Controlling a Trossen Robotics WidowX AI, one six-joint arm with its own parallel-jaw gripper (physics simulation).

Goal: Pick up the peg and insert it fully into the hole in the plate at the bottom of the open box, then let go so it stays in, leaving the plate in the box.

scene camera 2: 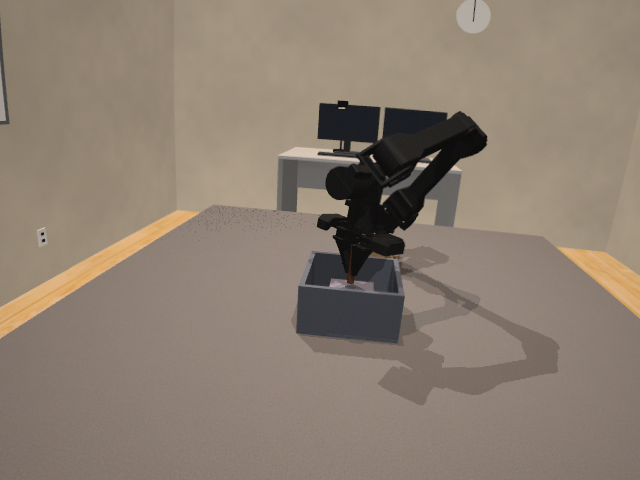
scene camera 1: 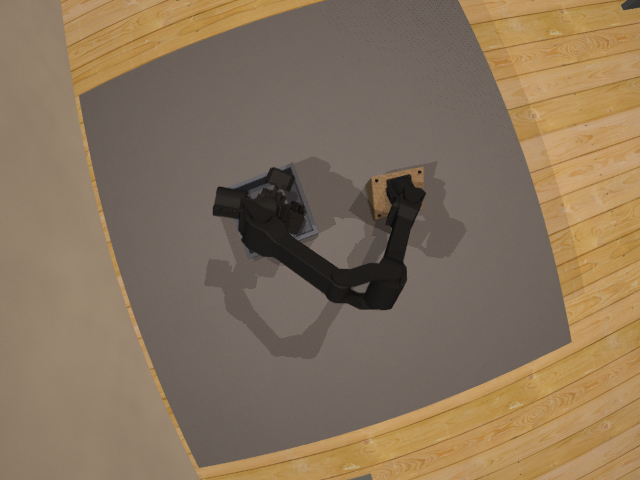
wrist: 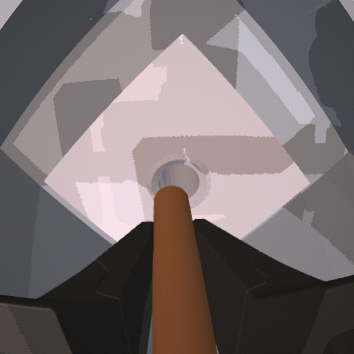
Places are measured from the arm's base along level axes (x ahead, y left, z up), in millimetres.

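Where they show: gripper, fingertip midpoint: (scene camera 2: 350, 274) (wrist: 173, 231); arm's base, link origin: (scene camera 1: 399, 187).
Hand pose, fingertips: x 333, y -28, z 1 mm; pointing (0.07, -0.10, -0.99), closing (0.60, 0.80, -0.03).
Note:
Each offset is from my fingertips to the top centre of the thing. "spot": to the spot under its first point. Level surfaces: height alone.
My gripper (scene camera 2: 353, 271) (wrist: 173, 231) is shut on the brown peg {dx -1, dy +2, dz +62 mm} (scene camera 2: 351, 279) (wrist: 177, 270) and reaches down into the open grey-blue box {dx -1, dy +4, dz +7 mm} (scene camera 1: 305, 201) (scene camera 2: 348, 315). The peg's lower end sticks out beyond the fingertips. The pale pink plate {dx -1, dy +4, dz -30 mm} (scene camera 2: 368, 285) (wrist: 185, 90) lies at the bottom of the box. In the wrist view the peg's tip overlaps the near edge of the hole {spot: dx +7, dy +1, dz -54 mm} (wrist: 181, 179), with most of the hole showing beyond it. Whether the tip touches the plate cannot be told. In scene camera 1 the arm hides the peg and the fingertips.
The arm's base stands on a wooden block (scene camera 1: 379, 198) on the grey mat {dz -90 mm} (scene camera 1: 361, 382) (scene camera 2: 206, 361), to the right of the box in scene camera 1. The box walls (wrist: 30, 220) surround the gripper. A desk (scene camera 2: 305, 155) with monitors stands far behind.

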